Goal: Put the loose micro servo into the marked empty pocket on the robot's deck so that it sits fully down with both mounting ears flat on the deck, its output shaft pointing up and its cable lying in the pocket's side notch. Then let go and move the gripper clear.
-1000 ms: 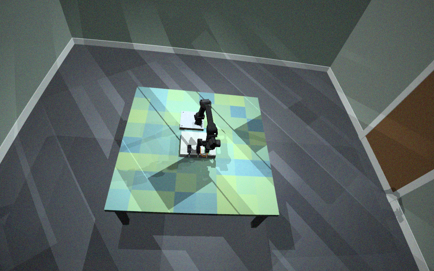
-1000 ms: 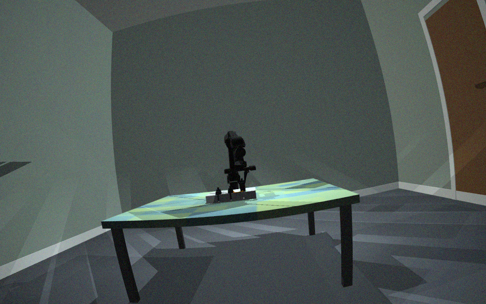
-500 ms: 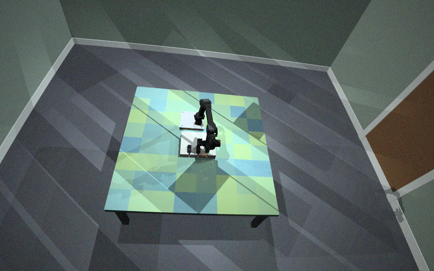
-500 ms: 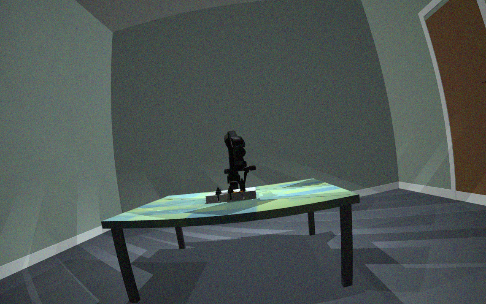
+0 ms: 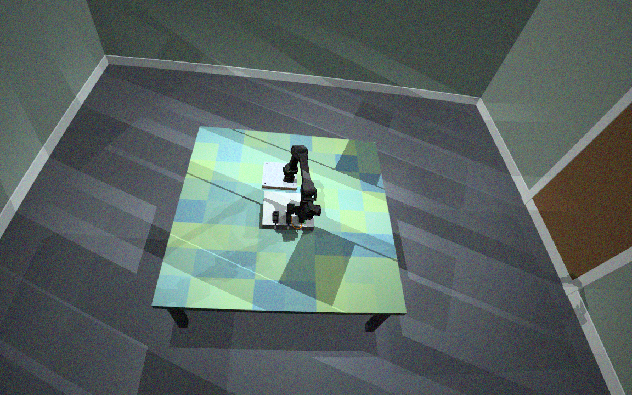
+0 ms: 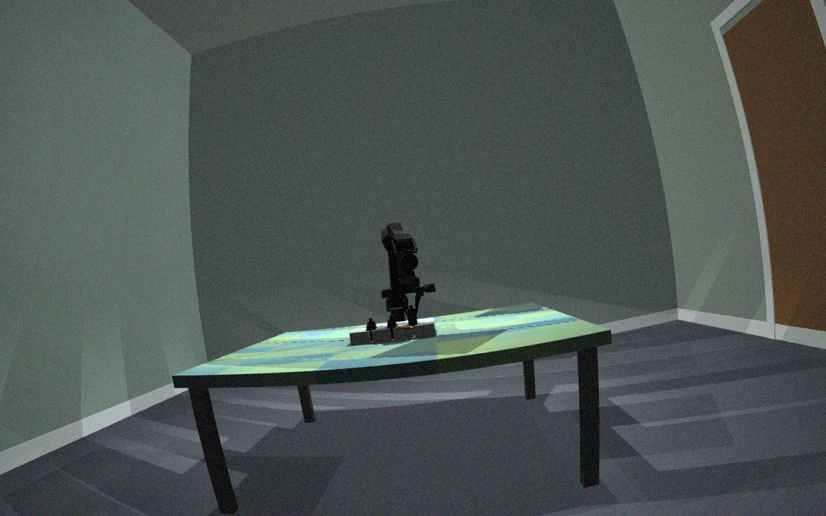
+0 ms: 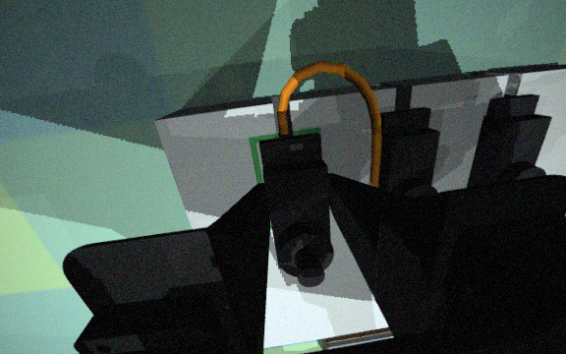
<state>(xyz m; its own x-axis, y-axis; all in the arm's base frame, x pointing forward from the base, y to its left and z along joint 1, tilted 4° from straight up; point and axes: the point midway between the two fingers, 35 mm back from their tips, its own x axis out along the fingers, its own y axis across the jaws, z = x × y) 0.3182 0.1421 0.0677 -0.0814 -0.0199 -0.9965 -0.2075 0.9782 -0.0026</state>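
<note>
Right now my gripper tip is 11 cm past the white deck, 10 cm to the left of it and 6 cm above it.
</note>
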